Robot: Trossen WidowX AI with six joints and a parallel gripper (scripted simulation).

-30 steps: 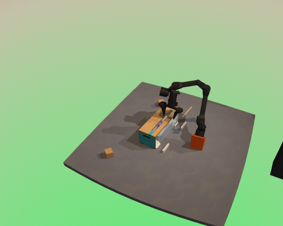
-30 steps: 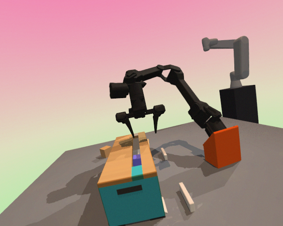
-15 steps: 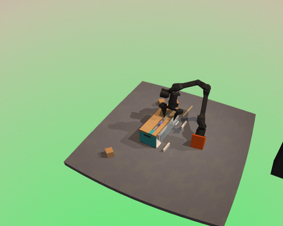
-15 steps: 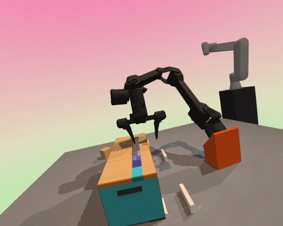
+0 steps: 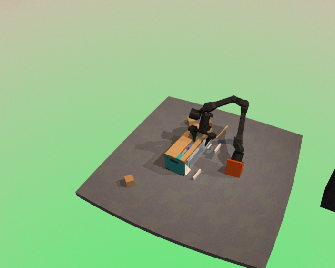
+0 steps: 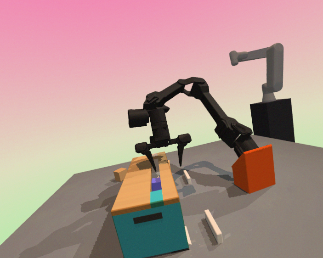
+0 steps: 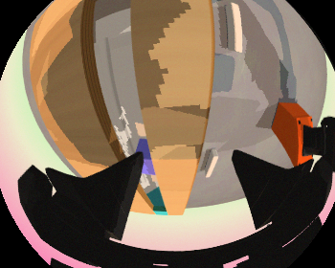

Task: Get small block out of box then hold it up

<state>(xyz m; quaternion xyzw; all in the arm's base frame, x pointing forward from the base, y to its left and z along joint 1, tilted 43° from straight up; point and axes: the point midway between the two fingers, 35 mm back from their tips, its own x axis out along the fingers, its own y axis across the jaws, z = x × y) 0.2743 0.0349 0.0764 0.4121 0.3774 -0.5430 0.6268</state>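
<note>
Now: the purple block 40 mm to the left of my gripper tip, 40 mm ahead of it and 30 mm below it.
</note>
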